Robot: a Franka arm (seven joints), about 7 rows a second.
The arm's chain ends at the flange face. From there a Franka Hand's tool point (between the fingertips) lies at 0.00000 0.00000 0.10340 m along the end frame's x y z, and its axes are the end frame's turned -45 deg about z.
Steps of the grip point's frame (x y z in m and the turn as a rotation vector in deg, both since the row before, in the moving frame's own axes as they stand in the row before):
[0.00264 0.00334 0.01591 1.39 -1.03 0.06]
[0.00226 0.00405 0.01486 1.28 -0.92 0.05]
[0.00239 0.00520 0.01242 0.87 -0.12 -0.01]
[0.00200 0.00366 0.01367 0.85 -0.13 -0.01]
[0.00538 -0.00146 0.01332 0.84 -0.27 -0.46]
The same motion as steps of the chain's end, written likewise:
[0.00732 0.00096 0.01596 0.25 -1.71 0.06]
[0.00727 0.00173 0.01490 0.25 -1.56 0.05]
[0.00663 0.00294 0.01243 0.53 -0.70 -0.01]
[0.00525 0.00209 0.01368 0.51 -0.69 -0.01]
[0.00419 -0.00411 0.01333 0.40 -0.78 -0.46]

